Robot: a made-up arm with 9 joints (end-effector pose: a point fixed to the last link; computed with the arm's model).
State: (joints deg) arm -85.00 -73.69 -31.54 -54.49 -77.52 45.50 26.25 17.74 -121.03
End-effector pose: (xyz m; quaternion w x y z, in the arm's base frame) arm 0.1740 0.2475 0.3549 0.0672 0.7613 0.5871 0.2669
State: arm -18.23 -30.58 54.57 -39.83 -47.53 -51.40 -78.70 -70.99 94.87
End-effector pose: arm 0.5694 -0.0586 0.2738 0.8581 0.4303 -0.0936 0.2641
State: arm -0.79 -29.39 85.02 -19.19 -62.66 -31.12 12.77 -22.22 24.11
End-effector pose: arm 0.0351 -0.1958 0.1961 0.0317 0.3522 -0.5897 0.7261
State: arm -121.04 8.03 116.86 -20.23 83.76 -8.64 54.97 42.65 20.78
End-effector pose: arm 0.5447 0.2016 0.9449 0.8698 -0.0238 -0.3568 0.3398
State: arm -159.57 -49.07 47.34 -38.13 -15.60 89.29 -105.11 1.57 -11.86
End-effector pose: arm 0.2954 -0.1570 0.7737 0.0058 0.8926 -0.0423 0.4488
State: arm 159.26 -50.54 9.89 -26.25 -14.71 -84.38 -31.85 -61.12 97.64
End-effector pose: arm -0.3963 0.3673 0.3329 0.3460 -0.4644 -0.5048 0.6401
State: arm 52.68 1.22 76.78 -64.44 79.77 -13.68 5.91 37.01 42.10
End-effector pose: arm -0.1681 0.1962 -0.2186 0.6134 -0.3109 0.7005 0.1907
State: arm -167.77 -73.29 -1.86 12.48 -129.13 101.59 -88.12 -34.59 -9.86
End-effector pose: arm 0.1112 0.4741 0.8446 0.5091 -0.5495 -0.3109 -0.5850
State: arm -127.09 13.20 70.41 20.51 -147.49 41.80 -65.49 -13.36 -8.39
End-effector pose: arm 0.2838 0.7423 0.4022 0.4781 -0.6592 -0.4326 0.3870
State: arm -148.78 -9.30 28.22 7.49 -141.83 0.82 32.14 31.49 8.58
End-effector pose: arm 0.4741 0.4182 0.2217 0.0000 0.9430 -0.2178 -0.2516
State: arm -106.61 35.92 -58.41 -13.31 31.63 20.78 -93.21 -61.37 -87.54
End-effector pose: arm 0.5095 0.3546 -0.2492 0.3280 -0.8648 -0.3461 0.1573
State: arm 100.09 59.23 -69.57 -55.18 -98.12 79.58 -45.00 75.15 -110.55
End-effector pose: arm -0.0852 0.1665 0.5591 0.2958 0.2614 -0.1155 -0.9115
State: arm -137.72 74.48 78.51 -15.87 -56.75 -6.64 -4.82 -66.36 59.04
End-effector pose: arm 0.2008 0.3404 0.4296 0.0562 -0.2504 0.2412 0.9359
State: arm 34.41 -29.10 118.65 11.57 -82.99 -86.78 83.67 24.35 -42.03
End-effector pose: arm -0.3248 -0.0295 -0.0434 0.1176 0.5846 0.2431 -0.7651
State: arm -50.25 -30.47 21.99 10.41 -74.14 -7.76 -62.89 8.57 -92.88
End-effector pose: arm 0.2037 0.0961 0.1995 0.6783 0.2322 -0.0613 -0.6945
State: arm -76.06 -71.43 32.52 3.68 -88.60 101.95 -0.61 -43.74 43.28
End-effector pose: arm 0.6037 0.3382 0.2632 0.5406 -0.7117 -0.0559 0.4452
